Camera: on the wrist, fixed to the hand. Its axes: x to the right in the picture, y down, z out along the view.
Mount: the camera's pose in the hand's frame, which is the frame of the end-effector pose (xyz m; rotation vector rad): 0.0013 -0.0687 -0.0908 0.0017 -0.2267 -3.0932
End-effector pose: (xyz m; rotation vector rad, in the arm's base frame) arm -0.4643 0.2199 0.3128 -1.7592 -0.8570 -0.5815
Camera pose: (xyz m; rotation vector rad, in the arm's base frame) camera -0.5155 0.1483 0.3850 -0.8806 2.1103 1.2809
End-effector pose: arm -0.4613 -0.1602 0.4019 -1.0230 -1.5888 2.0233
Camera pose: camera -0.4057 -0.0777 0.4573 1.3647 -0.8682 -0.3227
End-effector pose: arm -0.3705 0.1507 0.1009 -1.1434 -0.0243 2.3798
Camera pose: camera -0.2750 0.1940 0.0565 0.1345 -0.9105 -0.4157
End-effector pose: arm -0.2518 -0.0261 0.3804 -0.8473 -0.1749 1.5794
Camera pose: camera -0.1423 -0.0421 0.3535 0.2660 -0.9253 -1.2930
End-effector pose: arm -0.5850 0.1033 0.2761 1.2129 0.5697 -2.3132
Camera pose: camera -0.5663 0.2087 0.2373 0.5521 -0.9089 0.5975
